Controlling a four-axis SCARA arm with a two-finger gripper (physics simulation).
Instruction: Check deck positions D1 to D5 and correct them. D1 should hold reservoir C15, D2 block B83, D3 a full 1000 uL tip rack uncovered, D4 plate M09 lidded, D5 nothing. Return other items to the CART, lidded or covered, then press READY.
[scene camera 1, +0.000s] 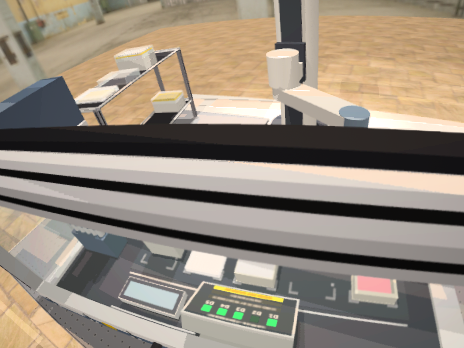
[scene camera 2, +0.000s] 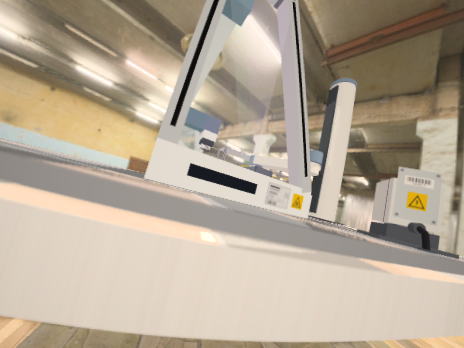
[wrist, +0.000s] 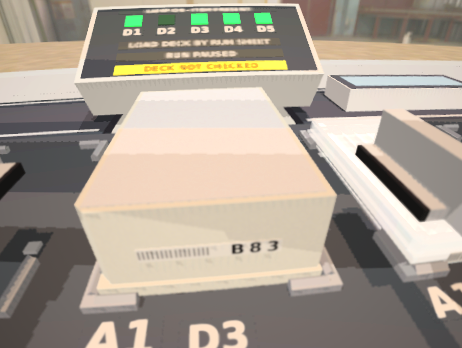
A striped rail (scene camera 1: 382, 238) is 0.12 m from the lens.
